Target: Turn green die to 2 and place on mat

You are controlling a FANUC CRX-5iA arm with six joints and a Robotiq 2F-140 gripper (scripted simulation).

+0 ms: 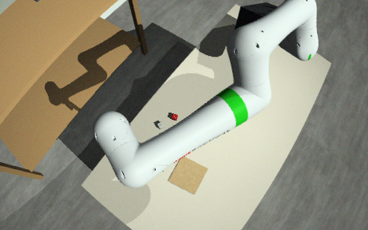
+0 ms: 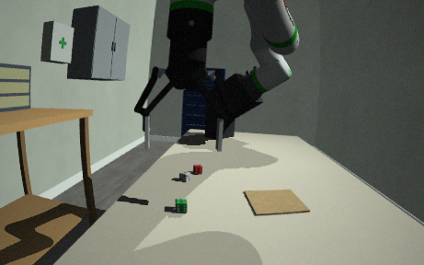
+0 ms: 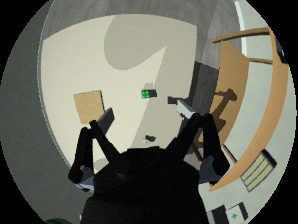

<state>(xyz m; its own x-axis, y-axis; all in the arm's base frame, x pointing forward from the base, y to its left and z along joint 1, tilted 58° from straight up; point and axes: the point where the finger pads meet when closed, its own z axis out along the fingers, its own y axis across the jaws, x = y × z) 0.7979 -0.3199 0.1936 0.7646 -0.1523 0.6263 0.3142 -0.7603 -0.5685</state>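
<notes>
The green die lies 140 mm below my hand. Round my hand: red die 270 mm behind, 140 mm below, 40 mm to the right; mat 210 mm to the left, 150 mm below, 110 mm behind; grey die 190 mm behind, 140 mm below, 60 mm to the right.
</notes>
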